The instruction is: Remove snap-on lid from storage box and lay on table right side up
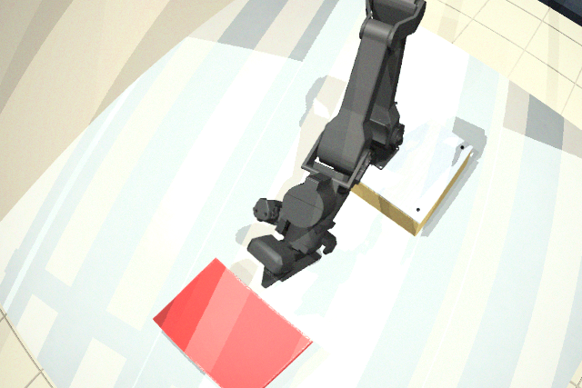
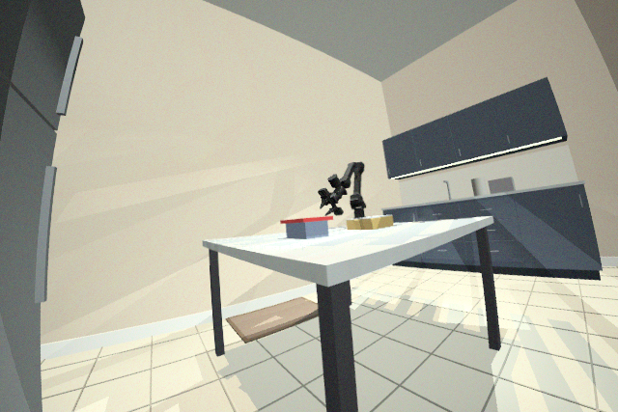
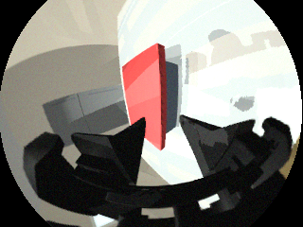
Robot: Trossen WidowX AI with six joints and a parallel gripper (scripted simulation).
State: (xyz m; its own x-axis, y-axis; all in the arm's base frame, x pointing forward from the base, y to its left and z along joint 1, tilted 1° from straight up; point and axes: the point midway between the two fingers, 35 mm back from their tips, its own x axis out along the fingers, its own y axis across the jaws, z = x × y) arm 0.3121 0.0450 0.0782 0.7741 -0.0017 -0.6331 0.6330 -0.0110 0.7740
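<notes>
Now: the red lid 120 mm ahead of my gripper tip and 30 mm below it. Round my gripper tip: storage box (120 mm ahead, 80 mm below).
</notes>
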